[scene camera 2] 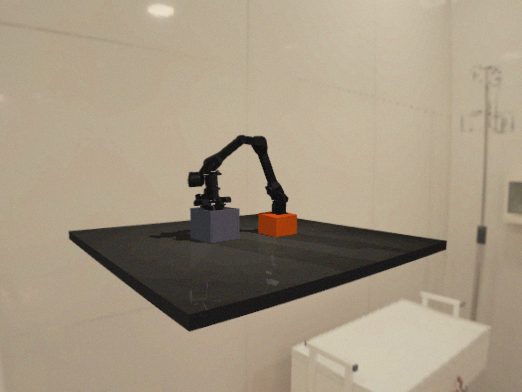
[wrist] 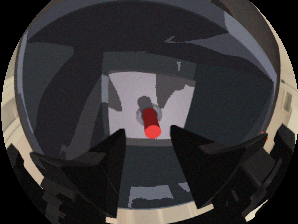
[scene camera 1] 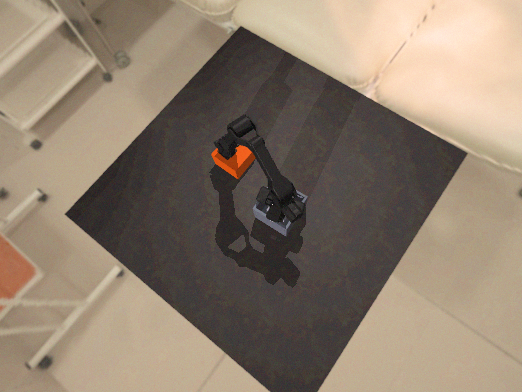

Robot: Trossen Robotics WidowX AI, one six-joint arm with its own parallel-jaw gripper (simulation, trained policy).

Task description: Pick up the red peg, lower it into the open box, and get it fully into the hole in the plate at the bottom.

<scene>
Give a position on a plate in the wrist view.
131,91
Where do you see a grey box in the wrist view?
63,92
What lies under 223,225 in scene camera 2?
A grey box.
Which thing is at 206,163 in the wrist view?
My gripper.
</scene>
